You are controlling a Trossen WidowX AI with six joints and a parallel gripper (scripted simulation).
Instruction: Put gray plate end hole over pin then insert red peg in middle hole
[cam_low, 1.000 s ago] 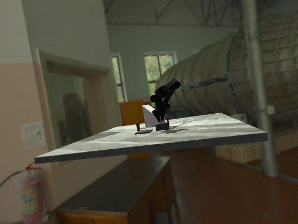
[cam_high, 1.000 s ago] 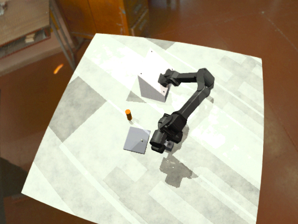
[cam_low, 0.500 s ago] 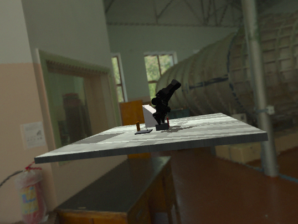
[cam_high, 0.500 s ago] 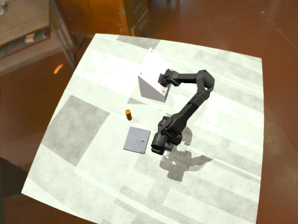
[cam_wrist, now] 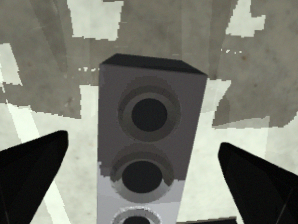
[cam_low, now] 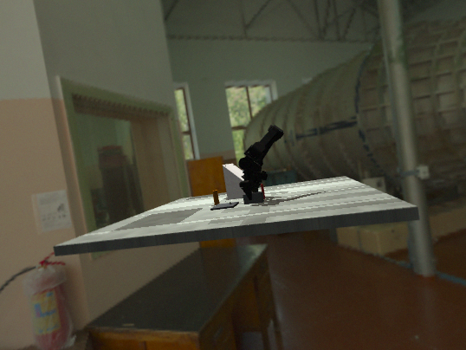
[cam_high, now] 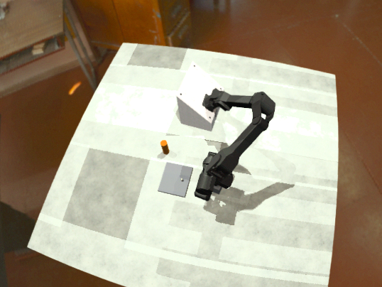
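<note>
My gripper tip is now 2 cm below the gray plate. Also, from my gripper tip: orange cylinder (24 cm to the right, 11 cm behind, 2 cm above); then square base (14 cm to the right, 1 cm below, 1 cm ahead); then red peg (11 cm behind, 3 cm to the left, 2 cm above).
</note>
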